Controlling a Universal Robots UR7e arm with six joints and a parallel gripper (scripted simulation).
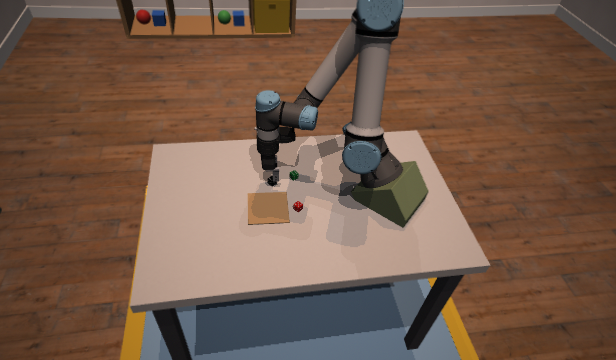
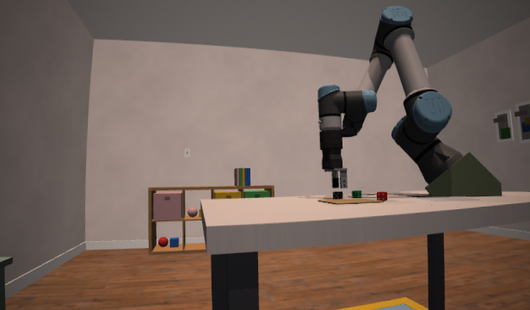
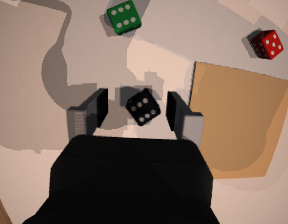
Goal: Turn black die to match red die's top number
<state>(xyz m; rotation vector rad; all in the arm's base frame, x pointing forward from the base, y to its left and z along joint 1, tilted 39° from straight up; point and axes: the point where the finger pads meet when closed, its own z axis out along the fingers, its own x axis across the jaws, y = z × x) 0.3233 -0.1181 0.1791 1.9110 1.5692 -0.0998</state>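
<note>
The black die is 10 mm ahead of my hand and 40 mm below it. Round my hand: red die 20 mm behind, 150 mm to the left, 40 mm below; then green die 80 mm behind, 10 mm to the left, 40 mm below; then tan mat 70 mm ahead, 110 mm to the left, 50 mm below.
</note>
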